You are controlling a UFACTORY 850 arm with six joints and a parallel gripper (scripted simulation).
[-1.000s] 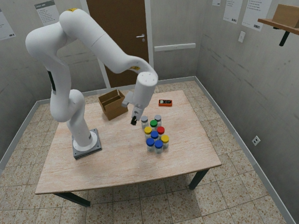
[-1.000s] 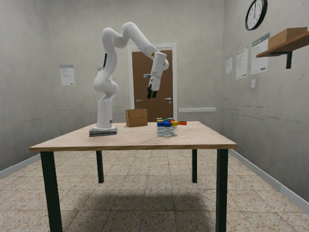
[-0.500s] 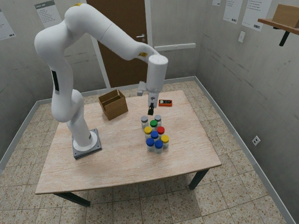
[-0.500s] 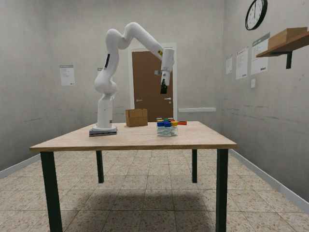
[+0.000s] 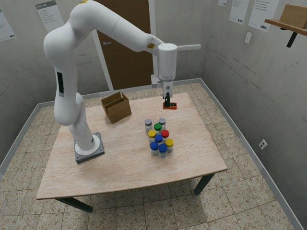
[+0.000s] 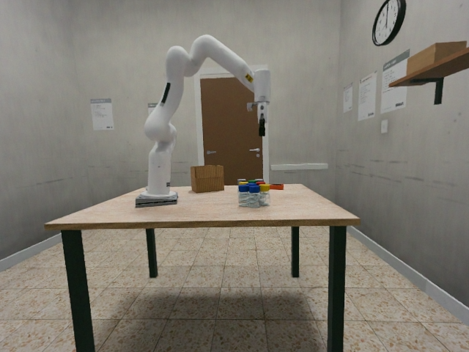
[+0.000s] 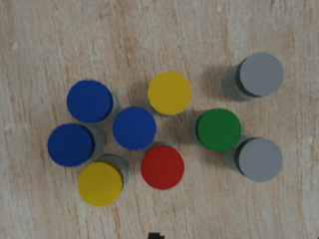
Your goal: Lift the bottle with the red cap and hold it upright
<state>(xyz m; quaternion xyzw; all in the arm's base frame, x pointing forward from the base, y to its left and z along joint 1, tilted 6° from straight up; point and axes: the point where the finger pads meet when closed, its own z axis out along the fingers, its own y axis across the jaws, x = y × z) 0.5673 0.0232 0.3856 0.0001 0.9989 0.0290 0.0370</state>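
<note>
My hand is 32 cm above the bottle with red cap, 3 cm to the left of it and 1 cm past it. From my hand the other things lie so: green-capped bottle 32 cm below, 6 cm behind, 4 cm to the left; then orange device 35 cm to the left, 35 cm below, 8 cm ahead.
</note>
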